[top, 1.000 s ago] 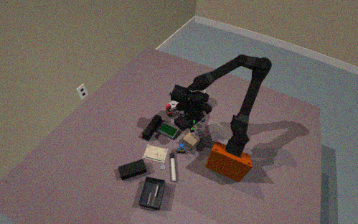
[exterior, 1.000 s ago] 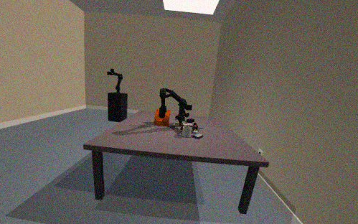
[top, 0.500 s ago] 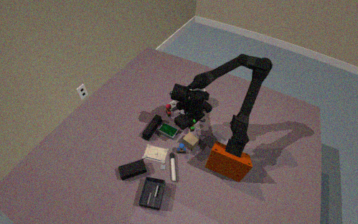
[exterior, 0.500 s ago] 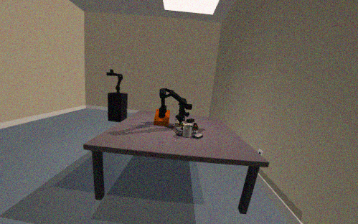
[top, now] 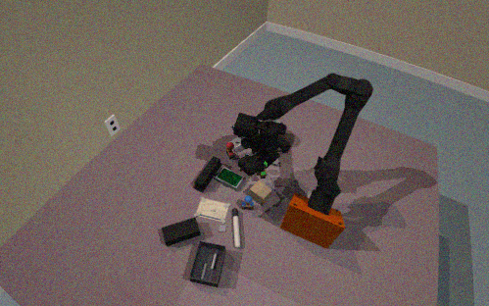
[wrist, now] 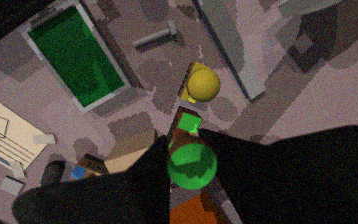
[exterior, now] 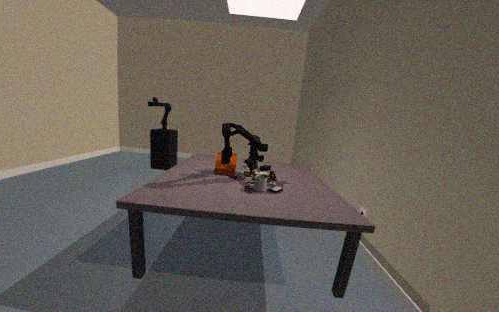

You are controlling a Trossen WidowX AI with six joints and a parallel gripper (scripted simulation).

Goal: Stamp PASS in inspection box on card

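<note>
Right now my gripper tip is 100 mm short of the green ink pad, 60 mm above it and 50 mm to the right of it. The rest, counted from my gripper tip: tan box (60 mm to the left, 40 mm below, 30 mm behind); yellow-knobbed stamp (50 mm below, 40 mm to the right, 30 mm ahead); green stamp (right at my gripper tip).
</note>
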